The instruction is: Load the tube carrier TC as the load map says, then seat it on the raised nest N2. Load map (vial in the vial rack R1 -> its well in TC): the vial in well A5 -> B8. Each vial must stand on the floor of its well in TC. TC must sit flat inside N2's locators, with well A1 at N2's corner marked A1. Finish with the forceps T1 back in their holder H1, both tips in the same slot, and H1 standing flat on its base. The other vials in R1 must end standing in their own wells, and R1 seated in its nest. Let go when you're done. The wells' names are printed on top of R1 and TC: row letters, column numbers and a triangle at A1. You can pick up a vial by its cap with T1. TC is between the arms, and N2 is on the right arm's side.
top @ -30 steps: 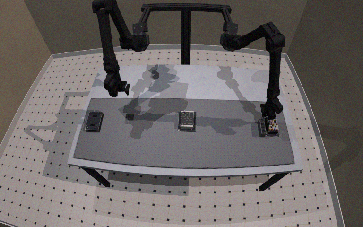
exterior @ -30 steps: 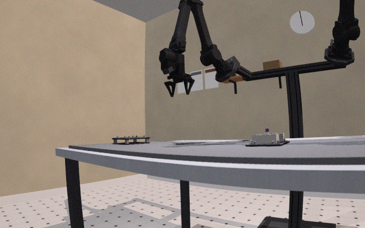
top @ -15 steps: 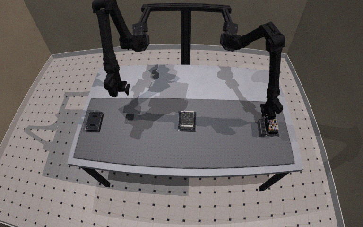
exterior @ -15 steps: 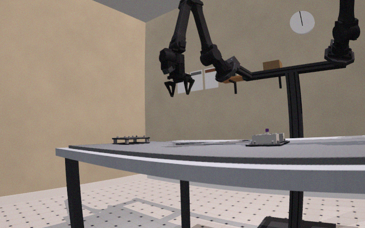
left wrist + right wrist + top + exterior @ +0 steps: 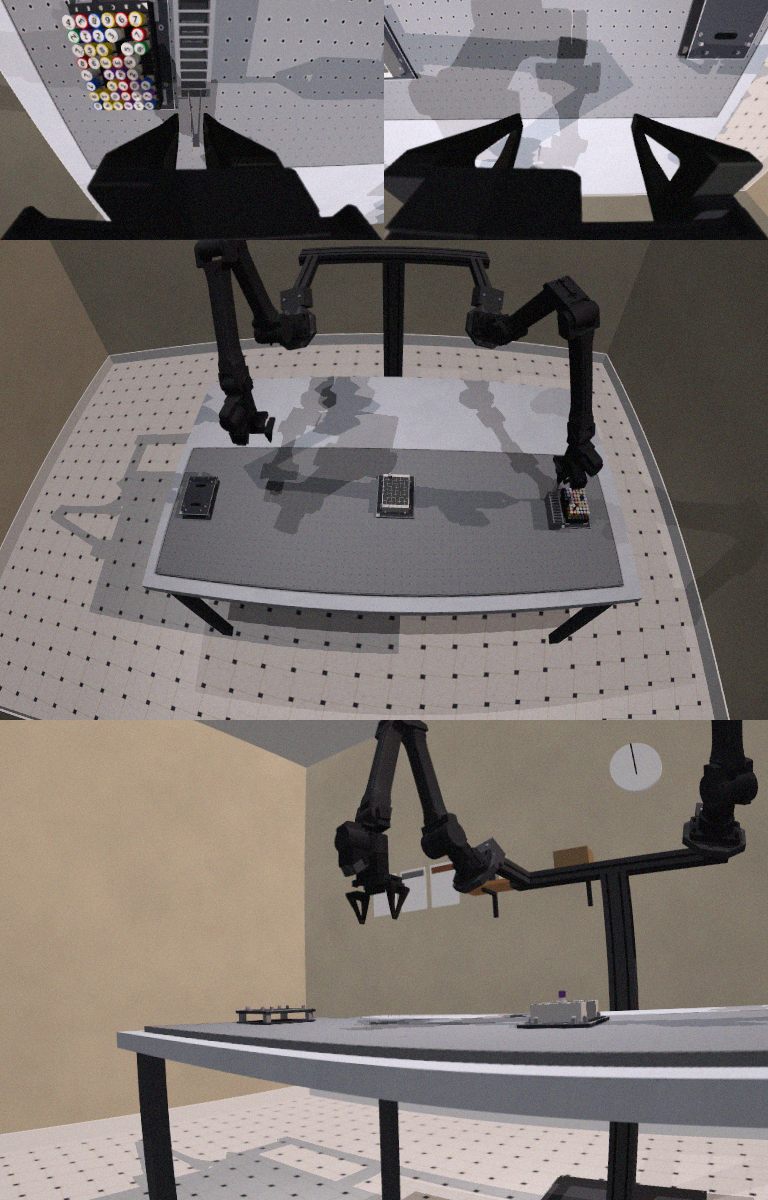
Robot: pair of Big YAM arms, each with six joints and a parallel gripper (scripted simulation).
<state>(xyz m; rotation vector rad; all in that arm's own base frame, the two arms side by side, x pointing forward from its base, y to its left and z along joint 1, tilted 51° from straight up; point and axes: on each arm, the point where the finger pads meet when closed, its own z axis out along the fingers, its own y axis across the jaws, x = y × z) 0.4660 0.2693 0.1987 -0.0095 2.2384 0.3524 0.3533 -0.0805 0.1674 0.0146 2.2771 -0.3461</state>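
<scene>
My right gripper is now 6 cm short of the tube carrier TC, 43 cm to the right of it and 21 cm above it. The rest, counted from my right hand: holder h1 (15 cm ahead, 97 cm to the left, 22 cm below); then raised nest n2 (7 cm ahead, 27 cm to the right, 21 cm below).
</scene>
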